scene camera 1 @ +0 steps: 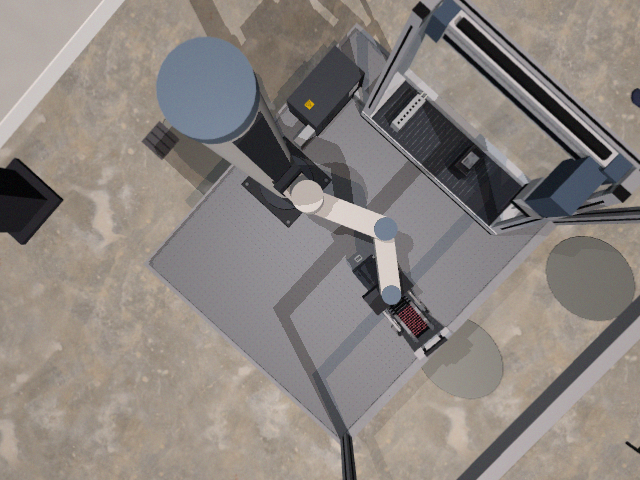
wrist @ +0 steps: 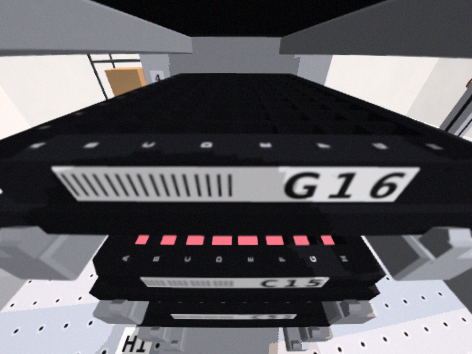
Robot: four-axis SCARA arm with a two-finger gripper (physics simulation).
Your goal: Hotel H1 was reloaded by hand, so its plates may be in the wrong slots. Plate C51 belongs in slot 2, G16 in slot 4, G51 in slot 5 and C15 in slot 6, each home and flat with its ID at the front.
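Frame: origin at the arm's base, x ahead, y left, z up, level; centimetres.
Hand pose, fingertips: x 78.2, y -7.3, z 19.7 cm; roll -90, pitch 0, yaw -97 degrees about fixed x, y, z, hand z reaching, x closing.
Each offset is from my fingertips to the top centre of the thing. "spot": to the spot under its first point. Level surfaces: height alone.
Hotel H1 @(spot: dx +6.3, dy +0.2, dz +12.5 cm) (scene camera 1: 435, 342) stands at the deck's edge, with a red-welled top plate @(dx -2.3, dy +0.3, dz +6.5 cm) (scene camera 1: 412, 320) whose ID is unreadable from above. In the wrist view, plate G16 @(dx -2.2, dy +0.3, dz +2.9 cm) (wrist: 320, 217) is close ahead, level, ID at the front, with a 4 on the backboard behind its left side. Below it are plate C15 @(dx -2.2, dy +0.3, dz -0.7 cm) (wrist: 235, 267) with pink wells, then a plate whose blurred label looks like C51 @(dx -2.3, dy +0.4, dz -4.2 cm) (wrist: 233, 322), both IDs forward. A dark underside between grey rails shows above G16; G51's label does not show. My gripper (scene camera 1: 408, 313) is open and empty at the hotel; its fingers are mostly hidden in the wrist view.
A framed enclosure with a dark slatted floor @(spot: dx -35.2, dy +60.8, dz -13.4 cm) (scene camera 1: 439, 155) stands at the upper right of the deck @(dz -18.4 cm) (scene camera 1: 232, 268). A black box with a yellow label @(spot: dx -89.6, dy +48.4, dz -6.9 cm) (scene camera 1: 328, 85) is near the arm's column. A label H1 @(spot: dx -6.5, dy +10.6, dz -18.4 cm) (wrist: 136, 342) is low by the hotel. Brown boxes (wrist: 125, 81) are behind.
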